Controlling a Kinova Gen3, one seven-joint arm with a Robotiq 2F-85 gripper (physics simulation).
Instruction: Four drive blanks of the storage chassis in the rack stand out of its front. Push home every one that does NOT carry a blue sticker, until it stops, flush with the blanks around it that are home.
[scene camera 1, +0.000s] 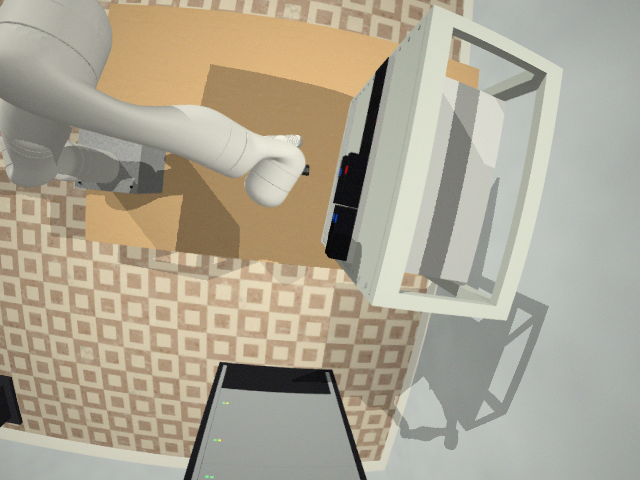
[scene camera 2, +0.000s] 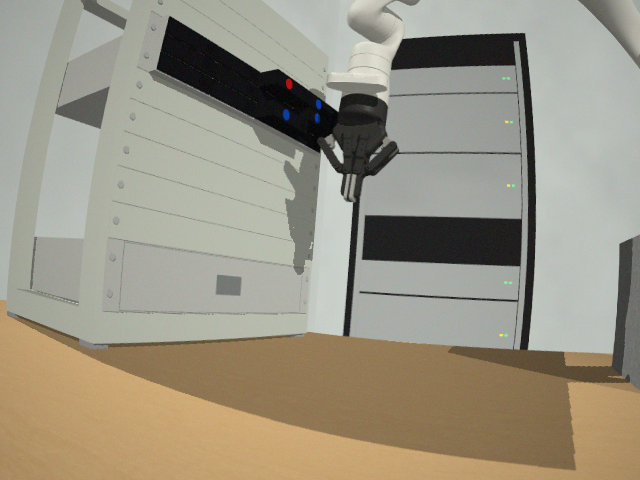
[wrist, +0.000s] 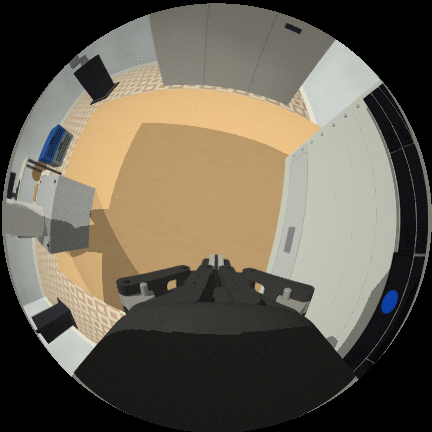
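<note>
I can see my gripper (scene camera 2: 349, 200), and it appears in the wrist view (wrist: 215, 262) as well. There is also a pale rack (scene camera 2: 207, 159), which I find again in the wrist view (wrist: 347, 220).
</note>
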